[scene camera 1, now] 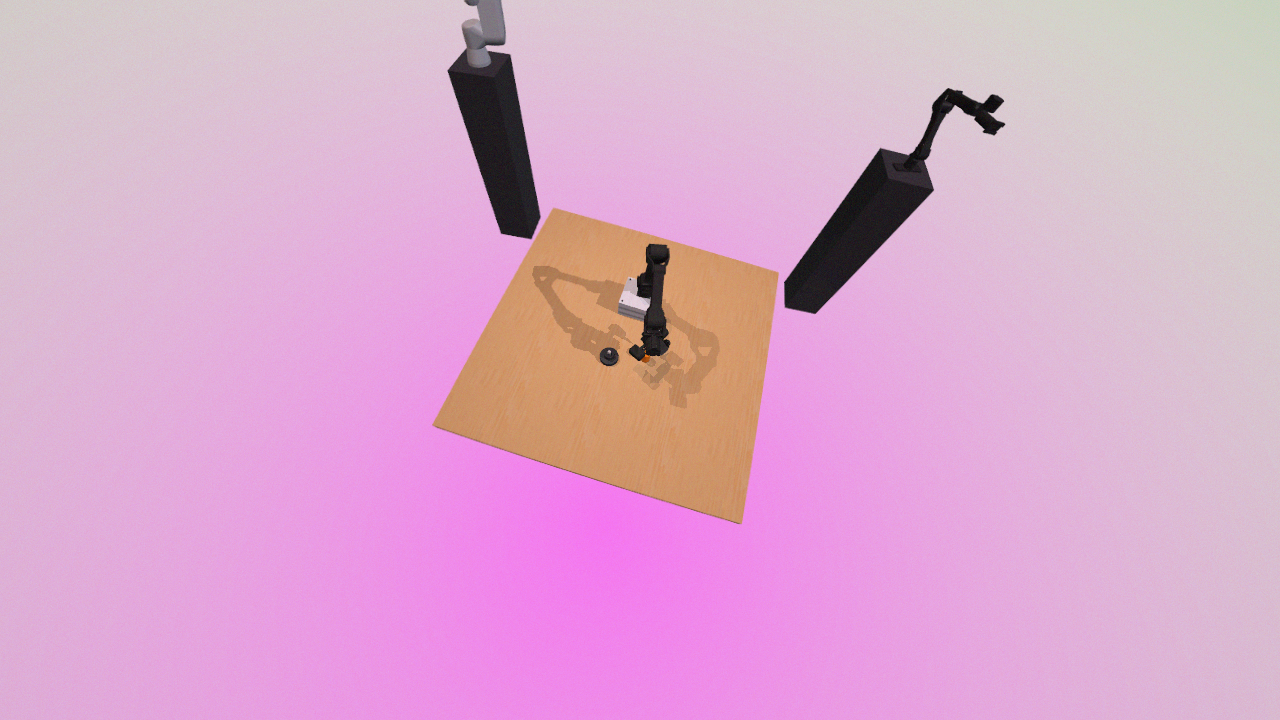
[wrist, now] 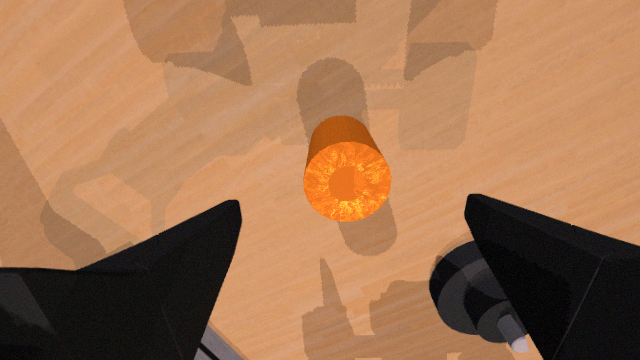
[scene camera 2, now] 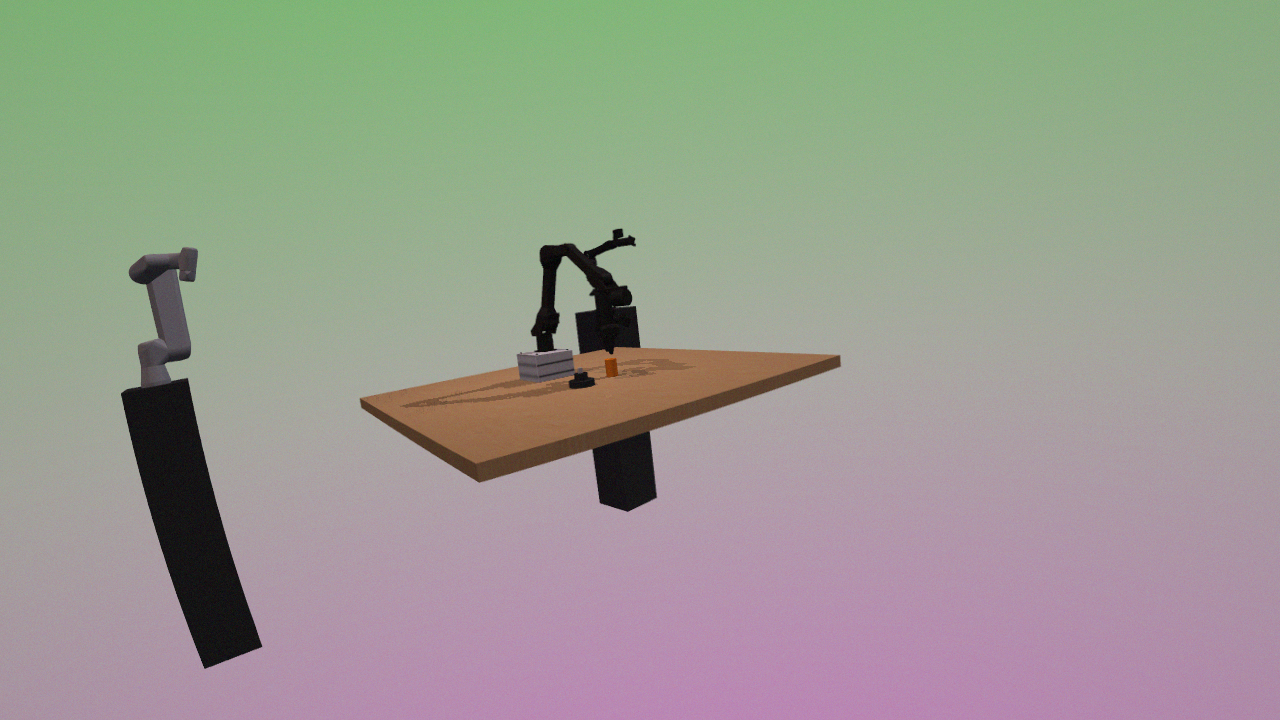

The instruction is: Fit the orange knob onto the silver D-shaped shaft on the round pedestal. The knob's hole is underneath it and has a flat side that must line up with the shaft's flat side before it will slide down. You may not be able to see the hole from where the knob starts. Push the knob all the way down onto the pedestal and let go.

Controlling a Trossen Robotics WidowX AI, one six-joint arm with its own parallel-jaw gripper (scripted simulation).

My gripper is open and holds nothing. Further things: an orange knob and a round pedestal.
My gripper shows as well in the wrist view.
